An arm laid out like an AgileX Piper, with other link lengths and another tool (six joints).
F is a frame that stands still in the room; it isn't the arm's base.
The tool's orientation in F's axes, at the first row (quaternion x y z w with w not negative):
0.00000 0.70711 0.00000 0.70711
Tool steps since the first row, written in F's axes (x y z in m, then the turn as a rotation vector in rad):
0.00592 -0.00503 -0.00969 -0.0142 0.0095 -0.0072
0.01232 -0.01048 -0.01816 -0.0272 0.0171 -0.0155
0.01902 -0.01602 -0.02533 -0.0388 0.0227 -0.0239
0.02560 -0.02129 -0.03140 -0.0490 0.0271 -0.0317
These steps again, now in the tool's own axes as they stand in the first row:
0.00969 -0.00503 0.00592 0.0072 0.0095 -0.0142
0.01816 -0.01048 0.01232 0.0155 0.0171 -0.0272
0.02533 -0.01602 0.01902 0.0239 0.0227 -0.0388
0.03140 -0.02129 0.02560 0.0317 0.0271 -0.0490

